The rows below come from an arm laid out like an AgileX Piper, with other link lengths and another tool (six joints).
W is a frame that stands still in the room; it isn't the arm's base.
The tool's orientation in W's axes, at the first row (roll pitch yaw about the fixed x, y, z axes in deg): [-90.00, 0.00, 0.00]
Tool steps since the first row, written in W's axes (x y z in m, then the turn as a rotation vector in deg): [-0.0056, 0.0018, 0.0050, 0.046, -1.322, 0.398]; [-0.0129, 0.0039, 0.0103, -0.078, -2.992, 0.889]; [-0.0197, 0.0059, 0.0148, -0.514, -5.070, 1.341]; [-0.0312, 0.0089, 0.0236, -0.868, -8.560, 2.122]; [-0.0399, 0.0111, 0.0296, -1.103, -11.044, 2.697]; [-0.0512, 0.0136, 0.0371, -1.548, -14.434, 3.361]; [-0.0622, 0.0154, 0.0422, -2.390, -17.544, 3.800]
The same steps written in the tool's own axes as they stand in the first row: [-0.0056, -0.0050, 0.0018, 0.046, -0.398, -1.322]; [-0.0129, -0.0103, 0.0039, -0.078, -0.889, -2.992]; [-0.0197, -0.0148, 0.0059, -0.514, -1.341, -5.070]; [-0.0312, -0.0236, 0.0089, -0.868, -2.122, -8.560]; [-0.0399, -0.0296, 0.0111, -1.103, -2.697, -11.044]; [-0.0512, -0.0371, 0.0136, -1.548, -3.361, -14.434]; [-0.0622, -0.0422, 0.0154, -2.390, -3.800, -17.544]
